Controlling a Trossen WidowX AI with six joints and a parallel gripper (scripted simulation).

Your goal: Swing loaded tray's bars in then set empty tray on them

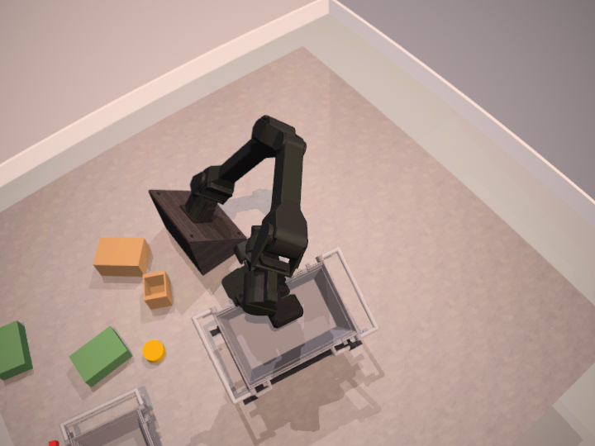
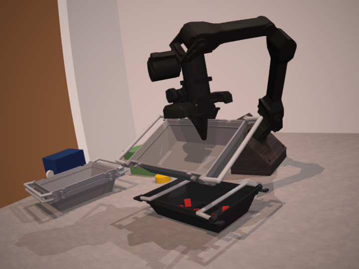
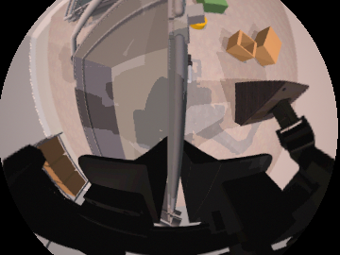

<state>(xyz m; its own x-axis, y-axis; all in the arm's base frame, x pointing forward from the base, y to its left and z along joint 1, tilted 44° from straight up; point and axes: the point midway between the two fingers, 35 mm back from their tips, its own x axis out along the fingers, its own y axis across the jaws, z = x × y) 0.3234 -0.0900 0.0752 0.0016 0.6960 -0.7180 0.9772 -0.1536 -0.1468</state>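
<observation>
Now: gripper tip 70 mm short of the grey translucent tray and 20 mm to the left of it. Also, from my gripper tip: yellow disc: 260 mm to the right, 170 mm below, 140 mm behind; then red cube: 560 mm to the right, 170 mm below, 100 mm behind.
</observation>
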